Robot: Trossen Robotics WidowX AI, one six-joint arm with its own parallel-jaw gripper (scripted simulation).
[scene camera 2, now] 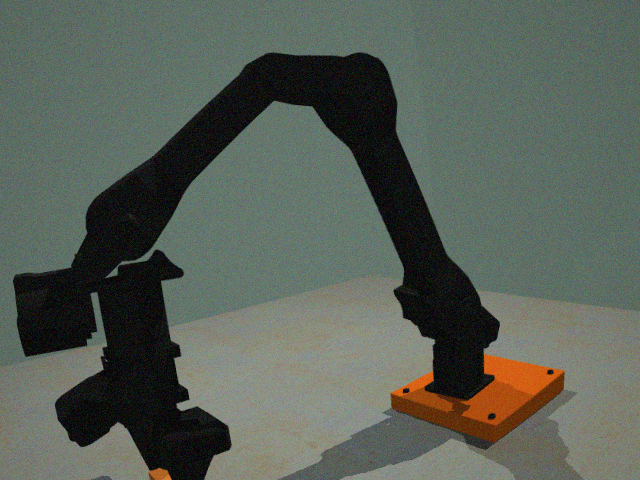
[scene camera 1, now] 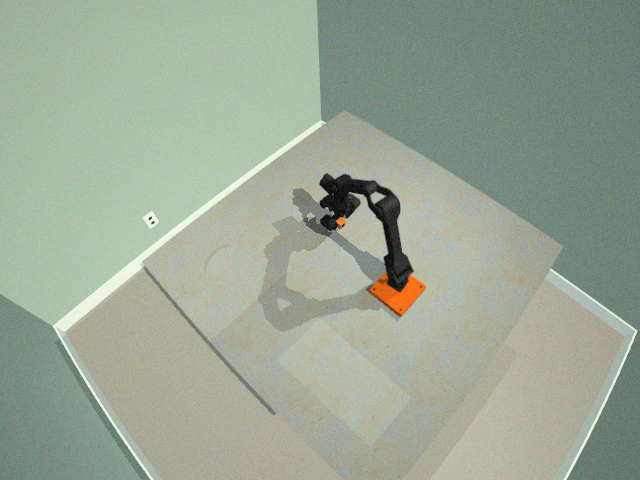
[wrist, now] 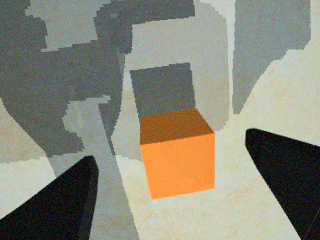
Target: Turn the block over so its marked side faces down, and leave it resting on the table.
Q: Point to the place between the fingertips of my gripper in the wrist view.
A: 172, 150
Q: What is my gripper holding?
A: Nothing.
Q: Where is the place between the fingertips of my gripper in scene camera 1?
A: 340, 223
